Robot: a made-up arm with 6 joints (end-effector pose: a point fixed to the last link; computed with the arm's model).
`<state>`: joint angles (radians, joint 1 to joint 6).
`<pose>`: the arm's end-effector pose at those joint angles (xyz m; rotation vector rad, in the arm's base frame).
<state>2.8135 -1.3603 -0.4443 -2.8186 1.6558 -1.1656</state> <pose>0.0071 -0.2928 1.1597 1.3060 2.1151 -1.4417</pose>
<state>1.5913 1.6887 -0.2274 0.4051 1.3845 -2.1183</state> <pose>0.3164 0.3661 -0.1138 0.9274 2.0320 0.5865</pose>
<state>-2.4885 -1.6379 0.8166 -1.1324 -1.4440 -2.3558</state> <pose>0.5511 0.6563 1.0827 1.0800 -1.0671 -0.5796</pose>
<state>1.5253 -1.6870 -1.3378 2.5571 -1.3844 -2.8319</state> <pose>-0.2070 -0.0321 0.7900 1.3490 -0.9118 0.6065</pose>
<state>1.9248 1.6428 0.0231 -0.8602 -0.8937 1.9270</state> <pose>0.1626 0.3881 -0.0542 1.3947 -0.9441 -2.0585</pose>
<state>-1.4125 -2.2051 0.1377 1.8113 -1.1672 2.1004</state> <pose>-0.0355 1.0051 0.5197 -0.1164 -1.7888 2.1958</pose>
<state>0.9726 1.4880 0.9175 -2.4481 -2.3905 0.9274</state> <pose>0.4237 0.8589 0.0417 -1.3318 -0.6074 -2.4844</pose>
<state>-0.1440 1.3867 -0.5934 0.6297 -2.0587 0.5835</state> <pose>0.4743 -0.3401 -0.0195 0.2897 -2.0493 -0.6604</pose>
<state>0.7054 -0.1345 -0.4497 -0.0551 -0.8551 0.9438</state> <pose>0.6284 0.0403 0.9726 -1.1548 0.7722 1.1553</pose>
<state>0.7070 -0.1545 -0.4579 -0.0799 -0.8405 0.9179</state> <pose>0.6198 0.0317 0.9702 -1.1033 0.7620 1.1429</pose>
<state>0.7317 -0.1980 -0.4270 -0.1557 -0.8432 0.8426</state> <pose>0.6052 0.0294 0.9849 -0.9598 0.7279 1.1356</pose>
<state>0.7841 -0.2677 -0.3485 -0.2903 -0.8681 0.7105</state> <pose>0.5818 0.0374 1.0178 -0.7097 0.6721 1.1611</pose>
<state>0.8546 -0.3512 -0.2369 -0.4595 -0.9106 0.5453</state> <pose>0.5490 0.0556 1.0624 -0.4028 0.6178 1.2480</pose>
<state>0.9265 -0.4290 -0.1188 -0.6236 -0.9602 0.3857</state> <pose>0.5104 0.0774 1.1116 -0.1224 0.5876 1.3851</pose>
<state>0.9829 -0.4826 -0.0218 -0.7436 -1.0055 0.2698</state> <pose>0.4764 0.0939 1.1555 0.0620 0.5809 1.5203</pose>
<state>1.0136 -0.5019 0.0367 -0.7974 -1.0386 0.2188</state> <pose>0.4594 0.1031 1.1838 0.1295 0.5812 1.6003</pose>
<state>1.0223 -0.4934 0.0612 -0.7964 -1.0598 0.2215</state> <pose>0.4601 0.1086 1.1965 0.1125 0.5787 1.6202</pose>
